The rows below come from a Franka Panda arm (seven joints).
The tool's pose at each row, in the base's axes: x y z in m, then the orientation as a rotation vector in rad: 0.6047, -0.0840, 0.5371, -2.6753, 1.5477, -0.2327; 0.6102, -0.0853, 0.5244, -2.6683, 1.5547, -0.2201; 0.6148, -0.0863, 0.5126, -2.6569, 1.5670, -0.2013; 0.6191, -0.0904, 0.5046, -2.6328, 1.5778, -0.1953; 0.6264, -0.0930, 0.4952, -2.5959, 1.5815, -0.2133; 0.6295, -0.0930, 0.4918, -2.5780, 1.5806, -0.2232; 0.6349, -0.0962, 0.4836, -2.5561, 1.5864, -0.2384; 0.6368, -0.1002, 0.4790, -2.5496, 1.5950, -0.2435; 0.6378, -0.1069, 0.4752, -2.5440, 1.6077, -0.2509; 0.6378, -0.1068, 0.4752, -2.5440, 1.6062, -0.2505; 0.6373, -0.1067, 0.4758, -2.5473, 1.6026, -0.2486; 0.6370, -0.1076, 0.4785, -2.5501, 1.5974, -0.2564
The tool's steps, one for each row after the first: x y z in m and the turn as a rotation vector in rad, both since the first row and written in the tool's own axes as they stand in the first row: 0.0024, -0.0027, 0.0134, -0.0014, -0.0083, 0.0066; 0.0043, -0.0048, 0.0258, -0.0037, -0.0205, 0.0178; 0.0091, -0.0055, 0.0345, 0.0073, -0.0303, 0.0330; 0.0139, -0.0095, 0.0450, 0.0376, -0.0324, 0.0493; 0.0150, -0.0117, 0.0488, 0.0539, -0.0333, 0.0558; 0.0196, -0.0139, 0.0579, 0.0711, -0.0305, 0.0674; 0.0234, -0.0130, 0.0629, 0.0730, -0.0274, 0.0745; 0.0293, -0.0101, 0.0670, 0.0726, -0.0215, 0.0832; 0.0292, -0.0101, 0.0670, 0.0733, -0.0221, 0.0825; 0.0290, -0.0098, 0.0663, 0.0722, -0.0231, 0.0793; 0.0299, -0.0094, 0.0637, 0.0748, -0.0187, 0.0753
